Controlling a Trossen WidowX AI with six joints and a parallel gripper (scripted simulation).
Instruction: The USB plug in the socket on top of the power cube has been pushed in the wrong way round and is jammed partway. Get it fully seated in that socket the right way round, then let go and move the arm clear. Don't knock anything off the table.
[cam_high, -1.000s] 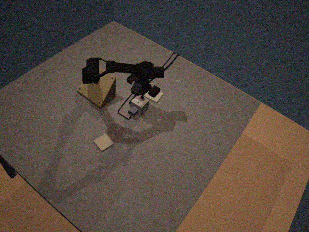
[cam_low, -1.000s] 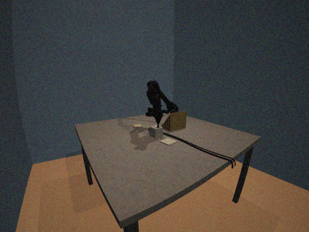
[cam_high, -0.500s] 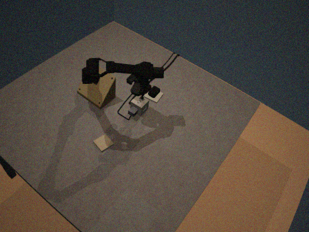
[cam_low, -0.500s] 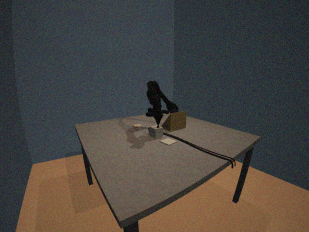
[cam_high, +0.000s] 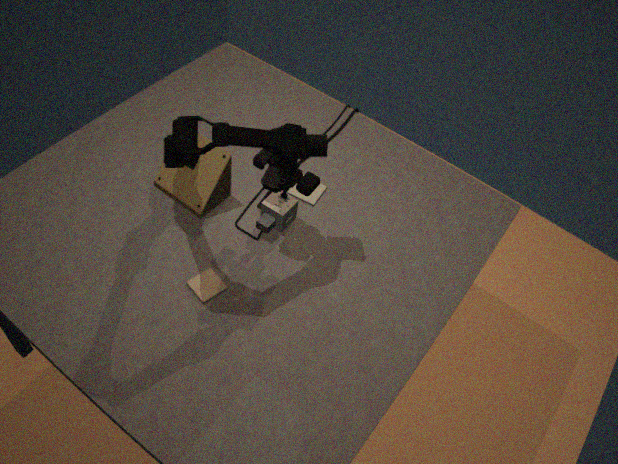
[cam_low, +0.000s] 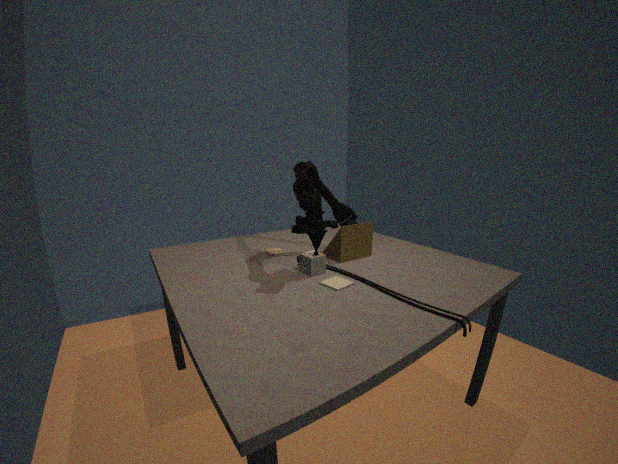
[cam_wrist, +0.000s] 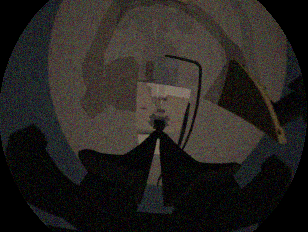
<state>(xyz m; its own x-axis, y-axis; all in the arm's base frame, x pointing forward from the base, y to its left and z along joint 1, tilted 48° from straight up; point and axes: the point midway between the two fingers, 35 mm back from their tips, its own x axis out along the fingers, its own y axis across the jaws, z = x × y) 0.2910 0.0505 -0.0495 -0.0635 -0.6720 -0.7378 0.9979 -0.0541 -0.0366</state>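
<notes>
Right now my gripper tip is 20 mm above the USB plug. Round my gripper tip: flat white pad: 130 mm to the left, 100 mm below.
</notes>
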